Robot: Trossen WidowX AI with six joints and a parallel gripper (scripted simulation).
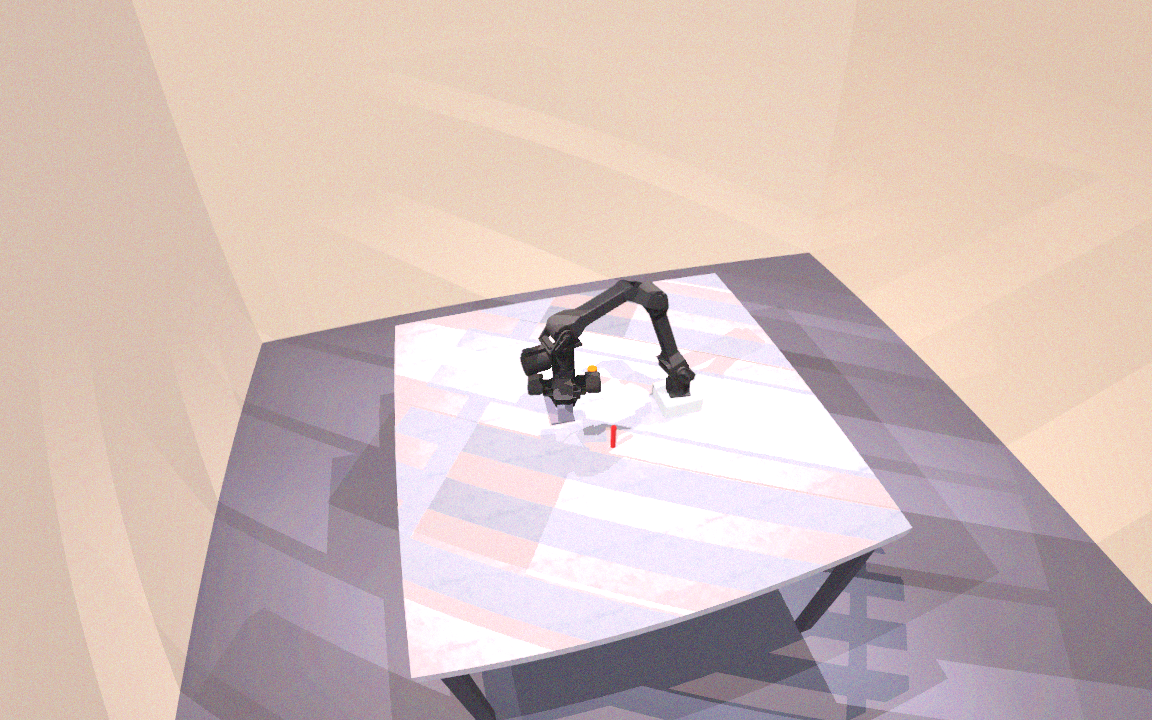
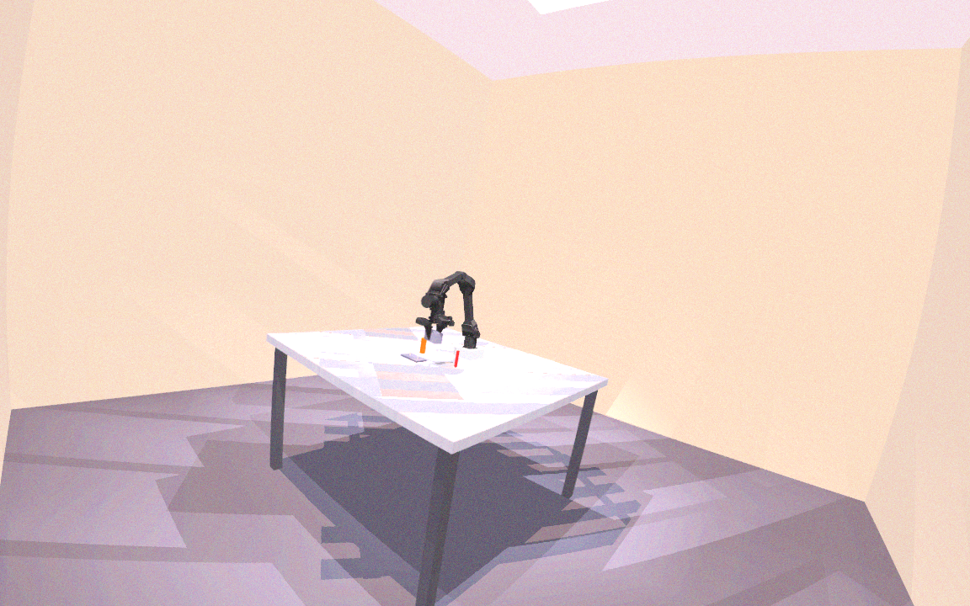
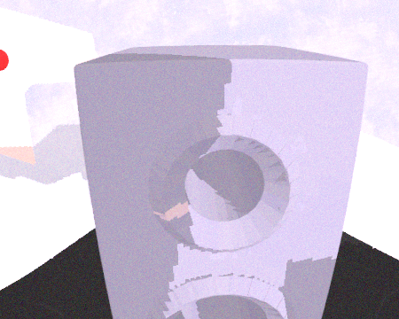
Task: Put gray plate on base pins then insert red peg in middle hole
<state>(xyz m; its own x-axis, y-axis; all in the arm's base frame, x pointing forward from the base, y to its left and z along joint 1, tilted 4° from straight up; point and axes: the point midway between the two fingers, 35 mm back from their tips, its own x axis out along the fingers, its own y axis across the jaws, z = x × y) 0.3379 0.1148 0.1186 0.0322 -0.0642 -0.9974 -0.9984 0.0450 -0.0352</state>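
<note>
Now: the base 10 mm ahead of my gripper tip, 110 mm to the right of it and 120 mm below it. From my gripper tip the other things lie so: red peg (130 mm behind, 50 mm to the left, 90 mm below); then orange cylinder (90 mm behind, 200 mm to the right, 90 mm below); then gray plate (30 mm above).
</note>
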